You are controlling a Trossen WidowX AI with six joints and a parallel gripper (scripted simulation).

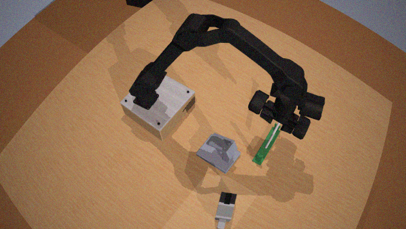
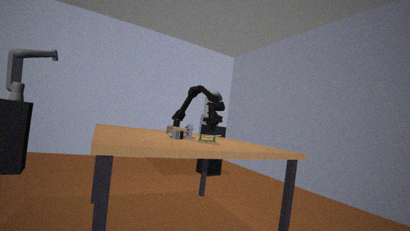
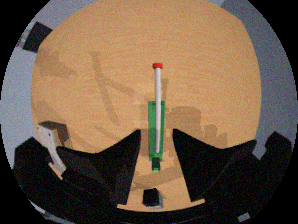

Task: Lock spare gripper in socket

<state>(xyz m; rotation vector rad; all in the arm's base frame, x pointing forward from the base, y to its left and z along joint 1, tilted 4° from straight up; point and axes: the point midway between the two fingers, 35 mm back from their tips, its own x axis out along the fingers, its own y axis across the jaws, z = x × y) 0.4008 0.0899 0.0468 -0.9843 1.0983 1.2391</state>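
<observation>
The green bracket is 40 mm to the right of my gripper tip and 50 mm below it. Also, from my gripper tip: spare gripper 20 mm behind, 300 mm to the right, 50 mm below; then grey mount 120 mm behind, 130 mm to the right, 30 mm below.
</observation>
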